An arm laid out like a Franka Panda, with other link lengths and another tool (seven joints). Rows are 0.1 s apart.
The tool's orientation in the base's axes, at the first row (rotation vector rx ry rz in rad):
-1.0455, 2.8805, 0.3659
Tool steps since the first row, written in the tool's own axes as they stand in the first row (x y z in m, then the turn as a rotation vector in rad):
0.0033, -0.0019, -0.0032, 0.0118, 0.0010, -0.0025
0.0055, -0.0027, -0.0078, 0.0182, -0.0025, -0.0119
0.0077, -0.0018, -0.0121, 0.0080, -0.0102, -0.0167
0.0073, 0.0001, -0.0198, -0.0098, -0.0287, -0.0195
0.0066, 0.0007, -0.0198, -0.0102, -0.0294, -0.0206
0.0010, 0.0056, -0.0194, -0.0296, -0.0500, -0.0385
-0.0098, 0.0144, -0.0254, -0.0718, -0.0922, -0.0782
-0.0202, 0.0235, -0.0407, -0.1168, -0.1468, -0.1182
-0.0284, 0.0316, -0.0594, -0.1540, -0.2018, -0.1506
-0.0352, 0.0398, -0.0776, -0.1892, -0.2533, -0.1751
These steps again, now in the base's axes. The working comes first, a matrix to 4 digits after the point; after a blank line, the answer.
The tool's axes in the first row as the columns of a matrix, in the base's axes (used below as rounded here):
-0.7691, -0.6385, -0.0285
-0.6253, 0.7425, 0.2399
-0.1320, 0.2024, -0.9704

-0.0012, -0.0042, 0.0023, -0.0096, -0.0072, 0.0011
-0.0023, -0.0073, 0.0063, -0.0121, -0.0161, 0.0086
-0.0044, -0.0091, 0.0104, 0.0008, -0.0166, 0.0131
-0.0051, -0.0092, 0.0183, 0.0264, -0.0199, 0.0144
-0.0050, -0.0084, 0.0185, 0.0272, -0.0204, 0.0154
-0.0038, -0.0011, 0.0198, 0.0558, -0.0279, 0.0311
-0.0009, 0.0107, 0.0289, 0.1163, -0.0423, 0.0667
0.0017, 0.0203, 0.0469, 0.1869, -0.0643, 0.1004
0.0034, 0.0270, 0.0678, 0.2516, -0.0897, 0.1256
0.0039, 0.0329, 0.0880, 0.3122, -0.1118, 0.1436

